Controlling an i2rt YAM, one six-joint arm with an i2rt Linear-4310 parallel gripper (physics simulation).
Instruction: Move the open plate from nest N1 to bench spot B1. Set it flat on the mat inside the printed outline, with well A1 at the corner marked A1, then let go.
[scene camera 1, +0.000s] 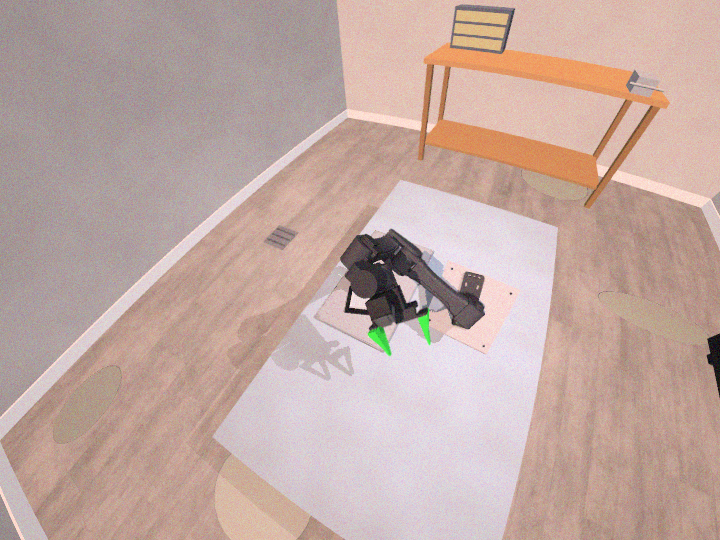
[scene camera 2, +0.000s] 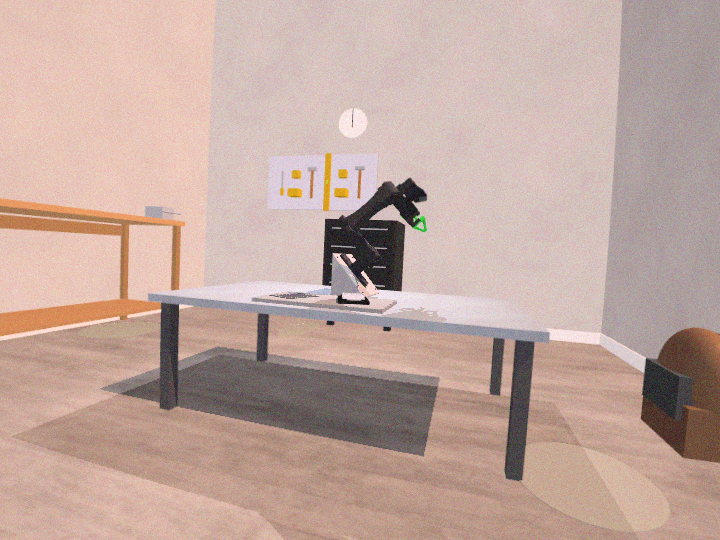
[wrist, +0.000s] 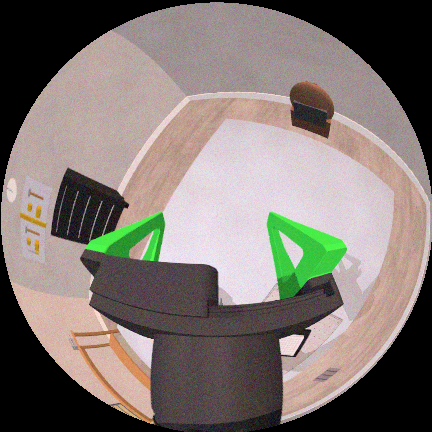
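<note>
My gripper is open, its green fingers wide apart with nothing between them. It hangs high above the table. A black square frame, which looks like nest N1, stands on a thin beige board. A pale thing inside it, seemingly the open plate, is partly hidden by the arm. A flat dark pattern shows on the board's left part in scene camera 2; I cannot tell whether it is spot B1. Corner A1 cannot be read.
The arm's base is fixed to a tilted pale panel beside the board. The white table extends around them. An orange bench, a black drawer cabinet and a brown chair stand away from it.
</note>
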